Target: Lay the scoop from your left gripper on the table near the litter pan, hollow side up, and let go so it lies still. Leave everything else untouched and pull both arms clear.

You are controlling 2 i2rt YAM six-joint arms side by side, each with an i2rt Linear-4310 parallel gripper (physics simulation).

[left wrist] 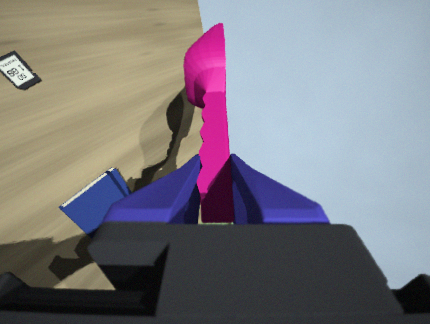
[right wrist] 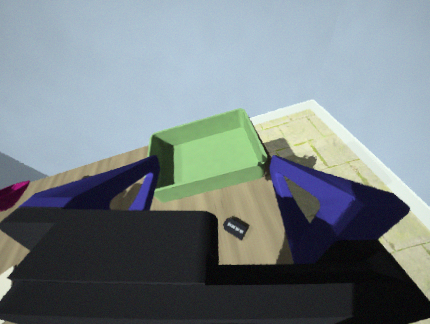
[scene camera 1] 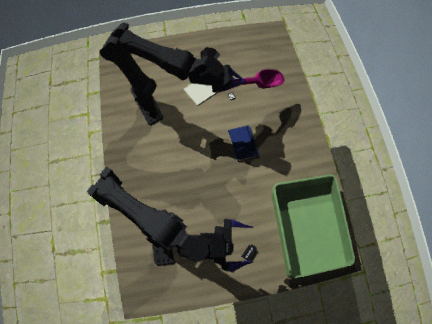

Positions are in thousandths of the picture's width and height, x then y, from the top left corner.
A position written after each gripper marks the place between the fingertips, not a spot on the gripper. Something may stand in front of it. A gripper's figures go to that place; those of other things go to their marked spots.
Labels:
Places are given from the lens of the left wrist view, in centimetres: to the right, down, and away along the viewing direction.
left gripper (left wrist: 501,498): 0, 0, 13
magenta scoop (left wrist: 478,199): -1, -9, 17

